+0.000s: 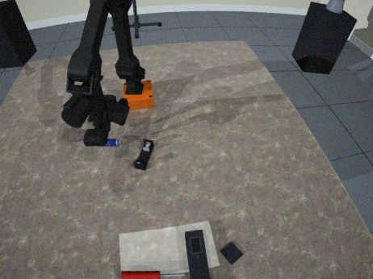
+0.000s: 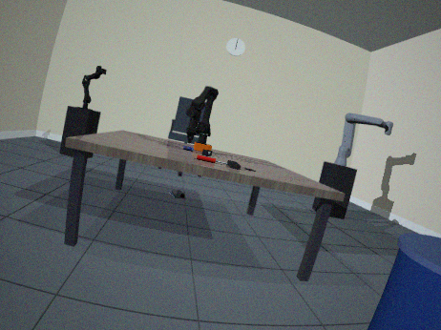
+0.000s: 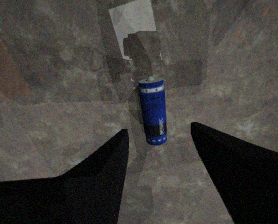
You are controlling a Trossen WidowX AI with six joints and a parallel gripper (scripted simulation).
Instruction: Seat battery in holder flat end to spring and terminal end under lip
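The blue battery lies 3 cm below my gripper tip. Also, from my gripper tip: long black block: 36 cm ahead, 28 cm to the left, 3 cm below; then small black square: 37 cm to the left, 34 cm ahead, 4 cm below; then red-handled tool: 39 cm ahead, 18 cm to the left, 3 cm below.
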